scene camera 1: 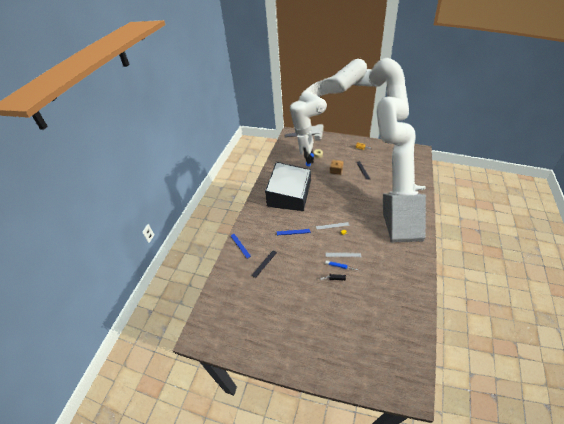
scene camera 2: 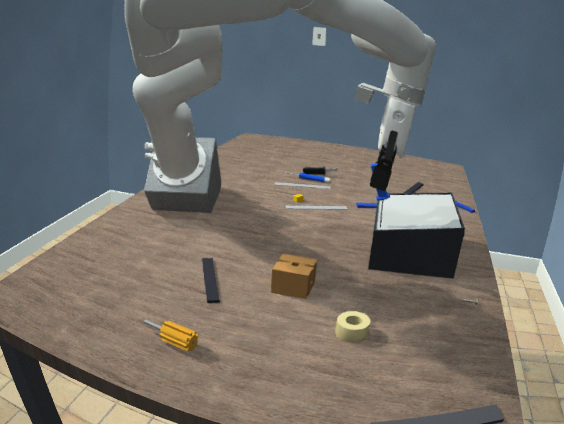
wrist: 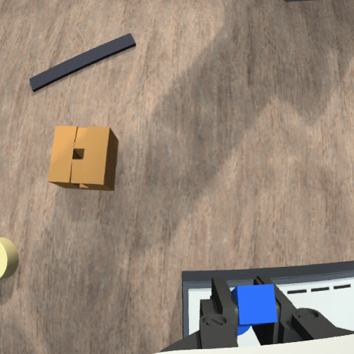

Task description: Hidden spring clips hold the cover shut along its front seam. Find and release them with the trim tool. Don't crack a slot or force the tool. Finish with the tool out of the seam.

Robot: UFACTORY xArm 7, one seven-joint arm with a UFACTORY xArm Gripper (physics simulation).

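Places are measured from the arm's base along level axes (x back, y right, z up), in metres.
Where they show: gripper, between the fingertips: point(scene camera 1: 310, 161) point(scene camera 2: 377, 186); arm's base, origin of its link: point(scene camera 1: 403, 194) point(scene camera 2: 179, 163).
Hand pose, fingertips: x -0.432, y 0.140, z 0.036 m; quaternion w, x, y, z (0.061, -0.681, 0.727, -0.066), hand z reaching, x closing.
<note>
Each offset is from my fingertips to the top centre of the thing.
The black box {dx -0.097, dy -0.073, dz -0.046 m} point(scene camera 1: 286, 200) point(scene camera 2: 415, 251) has a pale cover {dx -0.101, dy -0.072, dz -0.049 m} point(scene camera 1: 290, 180) point(scene camera 2: 421, 211) point(wrist: 197, 309). A row of dark slots point(wrist: 320, 289) runs along one edge of the cover in the wrist view. My gripper point(scene camera 1: 309, 158) point(scene camera 2: 381, 179) point(wrist: 237, 301) is shut on the blue trim tool {dx -0.008, dy +0.001, dz +0.043 m} point(scene camera 1: 308, 163) point(scene camera 2: 382, 193) point(wrist: 257, 306). The tool's lower end is at the cover's far left corner in scene camera 2's view. Its tip is hidden, so I cannot tell whether it is in a slot or above the seam. The clips are not visible.
A brown block {dx +0.126, dy +0.127, dz -0.108 m} point(scene camera 1: 336, 167) point(scene camera 2: 294, 276) point(wrist: 92, 157) and a tape roll {dx +0.019, dy +0.247, dz -0.128 m} point(scene camera 1: 318, 153) point(scene camera 2: 353, 326) point(wrist: 6, 258) stand near the box. A dark bar {dx +0.268, dy +0.143, dz -0.148 m} point(scene camera 1: 363, 170) point(scene camera 2: 210, 280) point(wrist: 82, 62) and an orange screwdriver {dx +0.273, dy +0.336, dz -0.121 m} point(scene camera 1: 360, 146) point(scene camera 2: 178, 335) lie beyond the block. Strips and tools lie on the box's other side.
</note>
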